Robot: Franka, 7 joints.
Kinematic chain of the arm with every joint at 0, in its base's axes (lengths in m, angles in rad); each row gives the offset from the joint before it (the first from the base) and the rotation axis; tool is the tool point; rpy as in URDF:
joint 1: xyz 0 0 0.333 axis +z
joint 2: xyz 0 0 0 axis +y
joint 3: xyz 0 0 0.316 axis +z
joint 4: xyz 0.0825 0 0 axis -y
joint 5: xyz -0.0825 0 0.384 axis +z
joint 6: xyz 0 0 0 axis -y
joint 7: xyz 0.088 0 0 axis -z
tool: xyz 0 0 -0.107 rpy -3.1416 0 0
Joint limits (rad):
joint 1: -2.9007..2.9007
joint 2: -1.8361..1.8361
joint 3: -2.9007..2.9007
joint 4: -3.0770..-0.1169
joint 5: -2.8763..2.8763
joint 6: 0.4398..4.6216
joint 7: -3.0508..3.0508
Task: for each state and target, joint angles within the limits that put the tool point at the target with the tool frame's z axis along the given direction. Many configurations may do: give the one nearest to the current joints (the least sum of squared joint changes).
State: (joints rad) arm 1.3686 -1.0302 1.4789 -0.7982 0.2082 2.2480 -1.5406
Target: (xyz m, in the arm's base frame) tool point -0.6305 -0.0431 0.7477 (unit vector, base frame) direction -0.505 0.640 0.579
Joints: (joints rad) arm 0.8879 -1.4281 0.9248 -1.5452 0.0096 3.0222 -1.5406
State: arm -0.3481 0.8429 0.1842 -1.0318 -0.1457 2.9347 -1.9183
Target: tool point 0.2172 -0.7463 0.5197 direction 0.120 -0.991 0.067
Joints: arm -0.9987 0.8853 -0.4712 -1.0944 0.4095 3.5372 -1.9183
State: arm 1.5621 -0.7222 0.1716 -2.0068 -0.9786 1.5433 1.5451
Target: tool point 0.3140 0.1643 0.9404 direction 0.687 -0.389 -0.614
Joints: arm 1.2243 -0.3007 -0.2812 -1.1748 -1.0537 1.2816 1.5451
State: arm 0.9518 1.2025 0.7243 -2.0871 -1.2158 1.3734 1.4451
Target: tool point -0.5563 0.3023 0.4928 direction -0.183 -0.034 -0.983
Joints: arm 1.5077 0.9689 1.6686 -1.6387 -0.9378 1.7143 1.4451
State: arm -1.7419 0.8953 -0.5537 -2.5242 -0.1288 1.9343 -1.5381
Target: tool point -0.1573 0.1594 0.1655 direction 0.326 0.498 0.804
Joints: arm -1.7729 1.4235 -0.7344 -2.8253 -0.4444 1.7313 -1.5381
